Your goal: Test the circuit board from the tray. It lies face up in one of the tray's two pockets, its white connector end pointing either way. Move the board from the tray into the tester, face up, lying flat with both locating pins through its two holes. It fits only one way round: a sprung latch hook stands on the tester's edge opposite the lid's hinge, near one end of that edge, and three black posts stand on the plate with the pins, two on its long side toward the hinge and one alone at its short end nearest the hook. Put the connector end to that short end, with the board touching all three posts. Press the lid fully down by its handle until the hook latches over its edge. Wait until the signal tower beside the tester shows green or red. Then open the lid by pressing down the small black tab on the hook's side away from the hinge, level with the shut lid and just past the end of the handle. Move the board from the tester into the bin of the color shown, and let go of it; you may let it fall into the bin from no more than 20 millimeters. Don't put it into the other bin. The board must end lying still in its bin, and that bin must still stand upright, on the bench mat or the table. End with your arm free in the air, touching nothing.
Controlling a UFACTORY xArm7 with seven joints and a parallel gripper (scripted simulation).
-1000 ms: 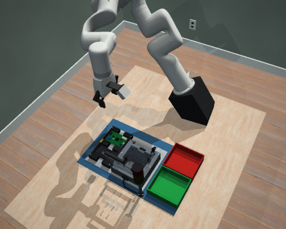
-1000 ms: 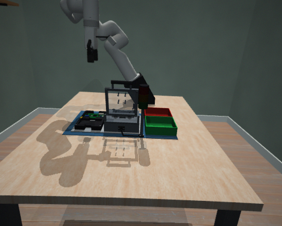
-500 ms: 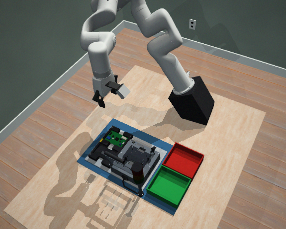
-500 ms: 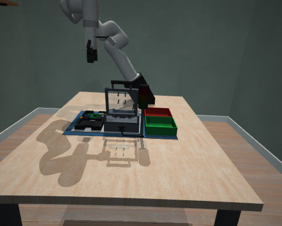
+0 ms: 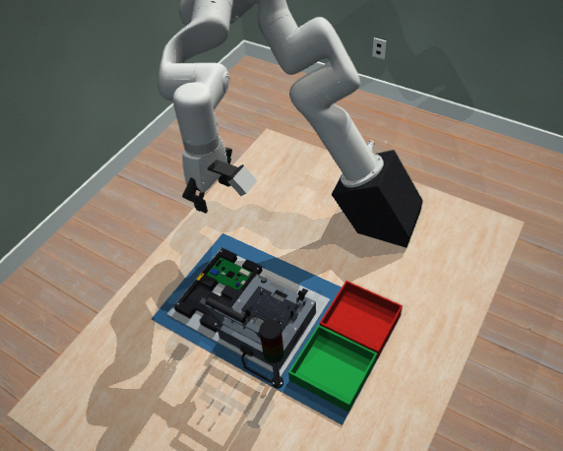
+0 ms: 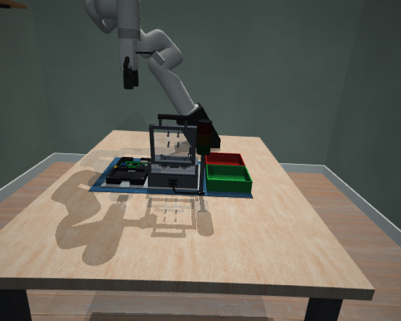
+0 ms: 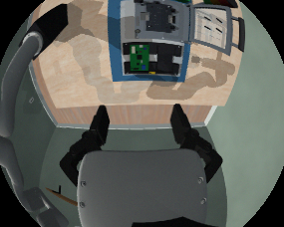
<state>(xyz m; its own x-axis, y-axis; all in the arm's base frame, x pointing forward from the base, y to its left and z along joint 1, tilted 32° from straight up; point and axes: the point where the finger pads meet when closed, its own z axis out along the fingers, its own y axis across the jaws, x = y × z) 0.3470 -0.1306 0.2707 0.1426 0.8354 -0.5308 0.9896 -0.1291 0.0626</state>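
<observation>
The green circuit board is 310 mm below my hand. Also, from my hand: clear lid: 210 mm ahead, 150 mm below, 140 mm to the left; then tester plate: 260 mm below, 160 mm to the left, 90 mm ahead; then red bin: 370 mm to the left, 320 mm below, 10 mm ahead.
</observation>
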